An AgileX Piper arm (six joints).
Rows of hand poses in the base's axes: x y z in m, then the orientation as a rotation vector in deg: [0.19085, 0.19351, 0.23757, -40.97, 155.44, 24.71]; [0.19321, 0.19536, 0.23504, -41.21, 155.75, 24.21]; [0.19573, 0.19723, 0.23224, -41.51, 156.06, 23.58]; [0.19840, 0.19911, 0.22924, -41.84, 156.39, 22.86]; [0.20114, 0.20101, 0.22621, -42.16, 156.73, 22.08]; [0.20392, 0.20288, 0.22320, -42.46, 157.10, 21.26]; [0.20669, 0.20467, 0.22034, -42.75, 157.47, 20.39]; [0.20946, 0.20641, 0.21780, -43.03, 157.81, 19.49]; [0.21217, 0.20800, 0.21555, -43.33, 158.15, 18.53]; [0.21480, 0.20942, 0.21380, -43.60, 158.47, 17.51]
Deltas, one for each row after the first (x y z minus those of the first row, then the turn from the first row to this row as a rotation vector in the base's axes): [0.00236, 0.00185, -0.00253, -0.45, 0.16, 0.09]; [0.00488, 0.00372, -0.00533, -0.99, 0.29, 0.21]; [0.00755, 0.00560, -0.00833, -1.60, 0.42, 0.33]; [0.01029, 0.00750, -0.01136, -2.24, 0.55, 0.44]; [0.01307, 0.00937, -0.01437, -2.92, 0.69, 0.53]; [0.01584, 0.01116, -0.01723, -3.62, 0.83, 0.61]; [0.01861, 0.01290, -0.01977, -4.33, 0.93, 0.68]; [0.02132, 0.01449, -0.02202, -5.09, 1.02, 0.75]; [0.02395, 0.01591, -0.02377, -5.86, 1.08, 0.80]
